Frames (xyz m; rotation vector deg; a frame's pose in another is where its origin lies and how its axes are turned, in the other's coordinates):
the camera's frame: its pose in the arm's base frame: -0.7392 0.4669 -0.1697 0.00 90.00 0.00
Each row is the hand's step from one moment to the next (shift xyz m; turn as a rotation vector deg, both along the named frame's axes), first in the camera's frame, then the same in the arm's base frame.
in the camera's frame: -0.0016 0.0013 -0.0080 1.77 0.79 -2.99
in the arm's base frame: -0.0080 0.0013 0.0016 -2.99 0.79 -1.77
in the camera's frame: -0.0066 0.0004 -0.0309 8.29 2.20 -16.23
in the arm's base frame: -0.0309 0.0004 0.0066 -16.23 2.20 -8.29
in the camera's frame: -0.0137 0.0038 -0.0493 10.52 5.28 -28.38
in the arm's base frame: -0.0493 0.0038 0.0137 -28.38 5.28 -10.52
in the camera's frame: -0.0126 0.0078 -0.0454 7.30 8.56 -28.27
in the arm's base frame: -0.0454 0.0078 0.0126 -28.27 8.56 -7.30
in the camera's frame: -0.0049 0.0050 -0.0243 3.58 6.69 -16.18
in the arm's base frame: -0.0243 0.0050 0.0049 -16.18 6.69 -3.58
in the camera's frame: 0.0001 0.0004 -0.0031 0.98 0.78 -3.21
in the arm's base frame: -0.0031 0.0004 -0.0001 -3.21 0.78 -0.98
